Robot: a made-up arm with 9 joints.
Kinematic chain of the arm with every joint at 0, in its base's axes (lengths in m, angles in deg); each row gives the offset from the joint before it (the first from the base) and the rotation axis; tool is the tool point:
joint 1: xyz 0 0 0.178 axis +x
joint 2: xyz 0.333 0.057 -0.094 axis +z
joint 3: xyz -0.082 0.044 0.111 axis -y
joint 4: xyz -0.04 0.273 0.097 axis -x
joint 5: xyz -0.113 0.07 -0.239 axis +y
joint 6: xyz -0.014 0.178 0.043 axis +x
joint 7: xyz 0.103 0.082 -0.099 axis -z
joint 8: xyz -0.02 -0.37 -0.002 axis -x
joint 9: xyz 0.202 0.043 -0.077 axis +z
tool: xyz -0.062 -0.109 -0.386
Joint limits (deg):
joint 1: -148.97..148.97
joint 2: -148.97..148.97
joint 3: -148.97..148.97
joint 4: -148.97..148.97
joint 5: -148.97..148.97
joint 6: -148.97..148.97
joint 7: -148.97..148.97
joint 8: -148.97..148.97
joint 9: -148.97..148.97
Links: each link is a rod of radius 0.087 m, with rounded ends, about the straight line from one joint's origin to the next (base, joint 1, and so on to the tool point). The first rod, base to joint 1, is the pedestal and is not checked.
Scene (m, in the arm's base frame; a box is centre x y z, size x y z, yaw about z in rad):
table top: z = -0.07
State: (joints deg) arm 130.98 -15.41 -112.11 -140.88 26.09 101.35 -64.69 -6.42 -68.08
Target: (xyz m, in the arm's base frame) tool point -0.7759 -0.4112 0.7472
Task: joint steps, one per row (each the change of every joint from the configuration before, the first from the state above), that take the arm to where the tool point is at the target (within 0.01 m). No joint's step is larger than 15 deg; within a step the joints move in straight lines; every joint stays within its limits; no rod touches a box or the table.
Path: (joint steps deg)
1: 1.55 13.43 0.21 10.33 0.46 -5.38 2.30 1.17 0.56
2: 1.55 13.43 0.21 10.32 0.47 -5.38 2.30 1.17 0.56
3: 1.54 13.43 0.20 10.33 0.46 -5.37 2.30 1.17 0.57
4: 1.55 13.42 0.21 10.32 0.47 -5.38 2.30 1.17 0.56
5: 1.55 13.43 0.21 10.33 0.46 -5.38 2.30 1.18 0.56
6: 1.55 13.43 0.21 10.32 0.47 -5.38 2.30 1.17 0.56
7: 1.55 13.43 0.20 10.33 0.46 -5.38 2.30 1.17 0.57

